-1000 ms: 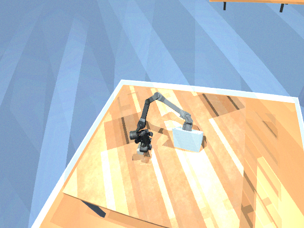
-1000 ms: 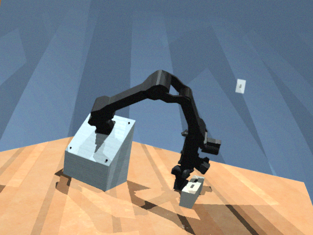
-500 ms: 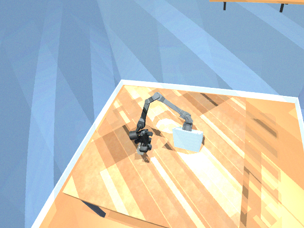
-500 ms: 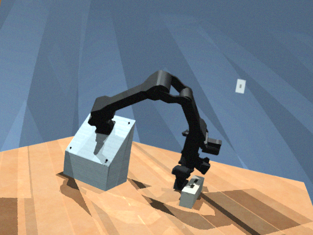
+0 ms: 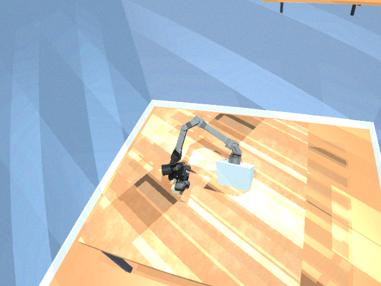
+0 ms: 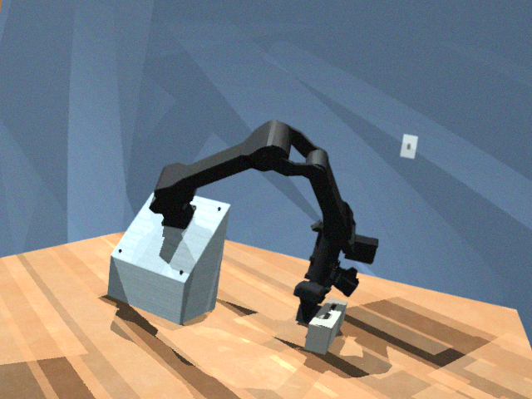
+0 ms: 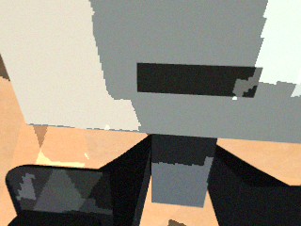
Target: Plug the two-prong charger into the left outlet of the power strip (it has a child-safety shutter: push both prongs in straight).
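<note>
The two-prong charger is 2 cm ahead of my gripper tip and 1 cm above it.
</note>
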